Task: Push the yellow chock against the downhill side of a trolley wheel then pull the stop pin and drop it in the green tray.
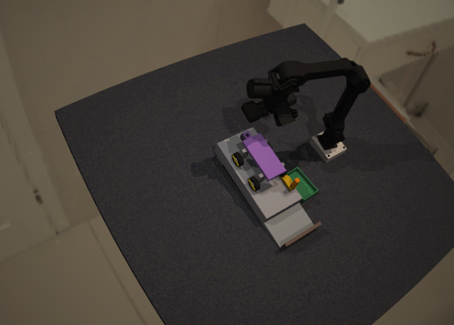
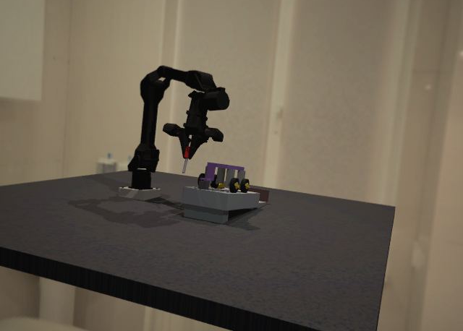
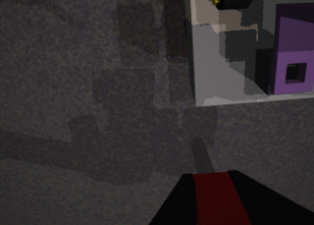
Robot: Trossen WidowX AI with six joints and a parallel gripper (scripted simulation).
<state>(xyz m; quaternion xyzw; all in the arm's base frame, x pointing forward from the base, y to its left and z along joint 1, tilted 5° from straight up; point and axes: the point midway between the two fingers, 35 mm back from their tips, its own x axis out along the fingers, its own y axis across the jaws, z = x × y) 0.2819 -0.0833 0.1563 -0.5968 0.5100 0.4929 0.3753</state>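
Now: the green tray 90 mm behind my gripper tip, 210 mm to the left of it and 180 mm below it. Also, from my gripper tip: grey ramp 50 mm ahead, 140 mm to the left, 130 mm below; then purple trolley 50 mm ahead, 140 mm to the left, 60 mm below; then red-headed stop pin right at my gripper tip.
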